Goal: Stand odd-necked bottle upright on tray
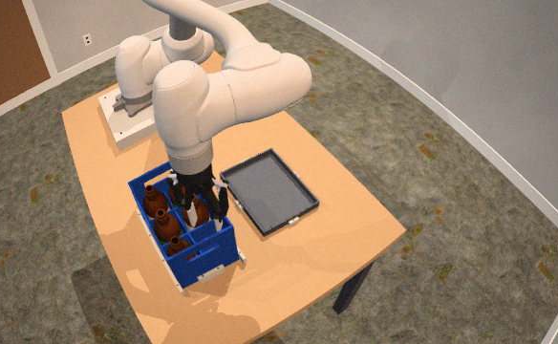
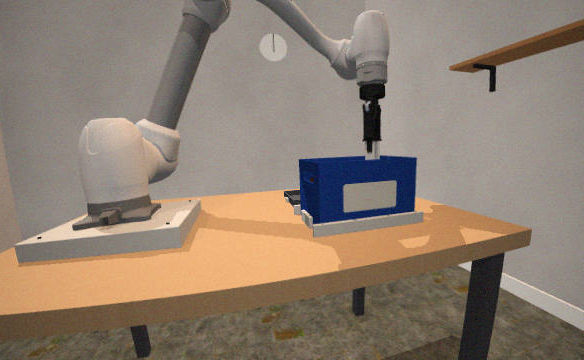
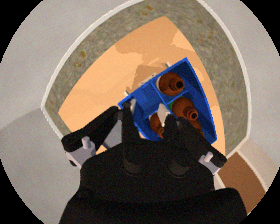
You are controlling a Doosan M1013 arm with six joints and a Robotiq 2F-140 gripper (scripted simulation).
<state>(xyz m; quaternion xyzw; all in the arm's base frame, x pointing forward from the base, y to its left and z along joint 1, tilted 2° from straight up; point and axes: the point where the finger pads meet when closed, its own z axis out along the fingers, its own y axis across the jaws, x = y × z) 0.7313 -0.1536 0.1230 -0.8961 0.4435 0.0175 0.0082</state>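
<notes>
The blue crate lies 10 cm below my hand, 9 cm behind it and 3 cm to the right of it. From my hand the other things lie so: bottle: 10 cm below, 10 cm behind, 8 cm to the right; then dark tray: 25 cm to the left, 17 cm below, 7 cm behind.
</notes>
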